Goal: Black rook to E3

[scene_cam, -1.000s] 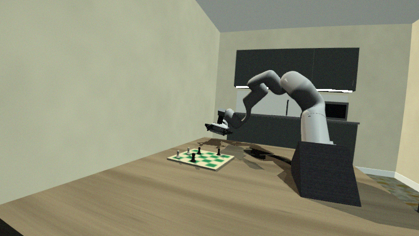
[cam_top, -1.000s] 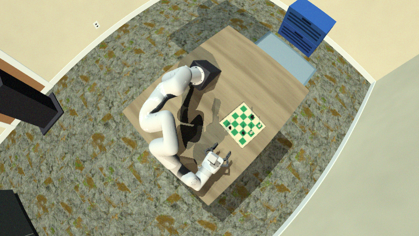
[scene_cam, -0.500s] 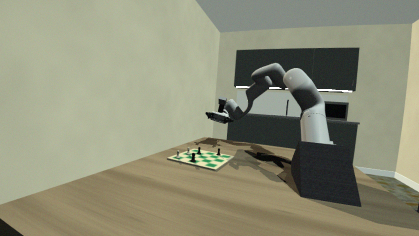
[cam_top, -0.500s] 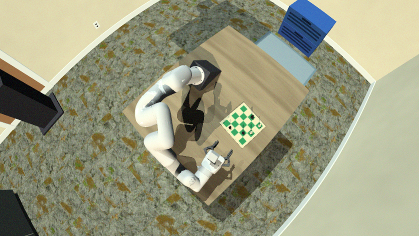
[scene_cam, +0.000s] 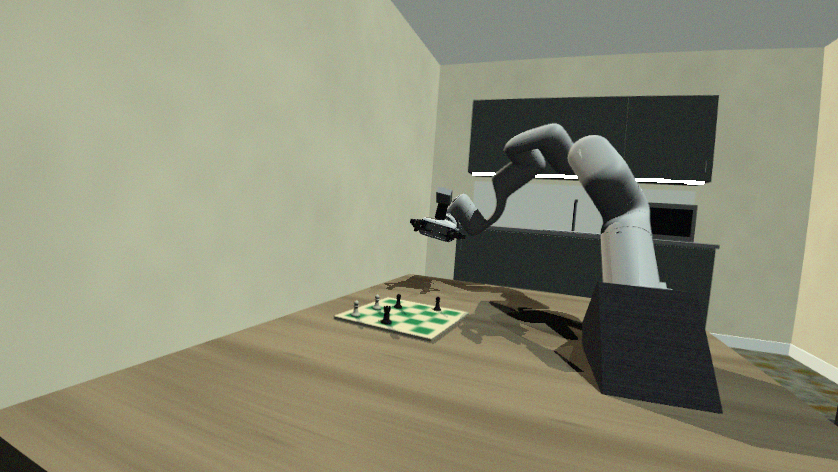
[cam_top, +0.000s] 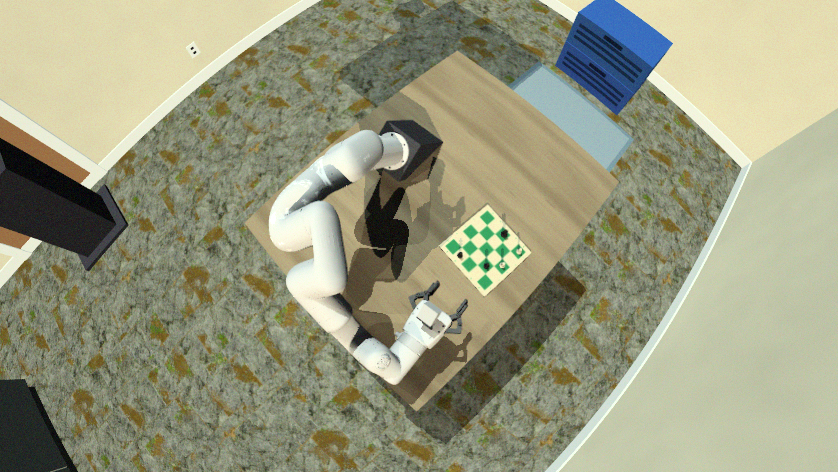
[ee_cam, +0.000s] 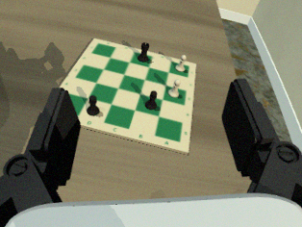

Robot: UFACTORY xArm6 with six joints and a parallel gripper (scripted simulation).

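Right now the black rook is 1 cm behind my hand, 30 cm to the left of it and 16 cm below it. The rest, counted from my hand: cream chessboard (2 cm behind, 22 cm to the left, 18 cm below).
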